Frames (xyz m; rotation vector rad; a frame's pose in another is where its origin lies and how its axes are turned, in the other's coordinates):
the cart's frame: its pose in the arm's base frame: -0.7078 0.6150 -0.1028 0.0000 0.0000 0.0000
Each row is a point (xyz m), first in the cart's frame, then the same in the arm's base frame.
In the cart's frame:
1: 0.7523 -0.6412 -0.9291
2: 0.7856 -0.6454 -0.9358
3: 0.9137 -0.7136 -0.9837
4: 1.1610 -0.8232 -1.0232
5: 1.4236 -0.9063 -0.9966
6: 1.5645 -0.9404 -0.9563
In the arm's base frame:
1: 0.0445 -0.0262 -1.0319
2: 0.0778 -0.0304 -1.0386
3: 0.2059 -0.0986 -1.0865
4: 0.4532 -0.2082 -1.1260
5: 0.7158 -0.2913 -1.0994
6: 0.8567 -0.3254 -1.0591

